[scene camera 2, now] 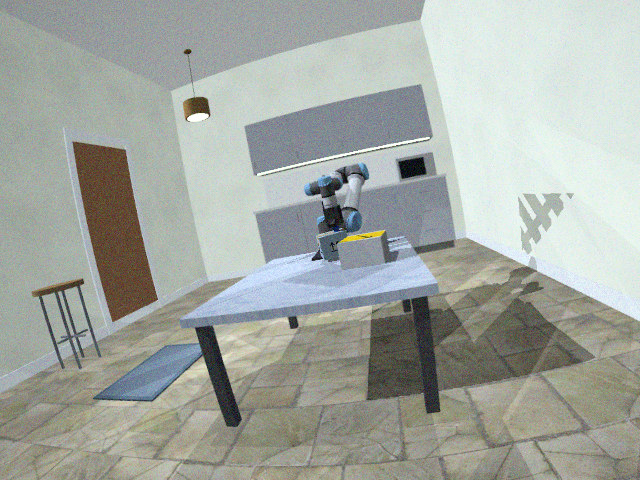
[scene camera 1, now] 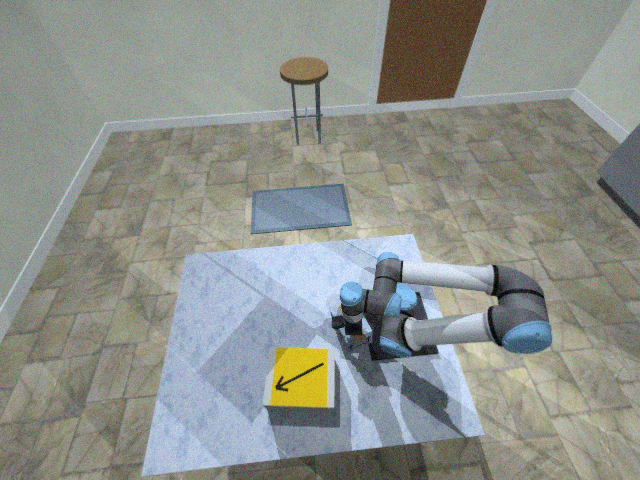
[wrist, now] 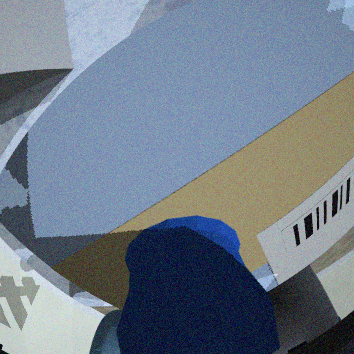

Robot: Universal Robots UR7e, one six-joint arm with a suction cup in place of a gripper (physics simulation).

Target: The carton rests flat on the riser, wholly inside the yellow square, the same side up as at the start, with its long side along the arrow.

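Note:
The carton is a light blue-grey box with tan tape and a barcode label on top and up-arrows on a side. My suction gripper has its blue cup on the carton's top and is shut on it. The carton is low over the table, off the riser; whether its underside touches the table is hidden. In scene camera 1 the arm covers most of it. The grey riser bears the yellow square, whose black arrow points left and toward the front in scene camera 1.
The riser stands on the pale blue table, nearer its front edge in scene camera 1. The arm's base is on the table's right side there, close to the carton. A stool and a blue floor mat are beyond the table.

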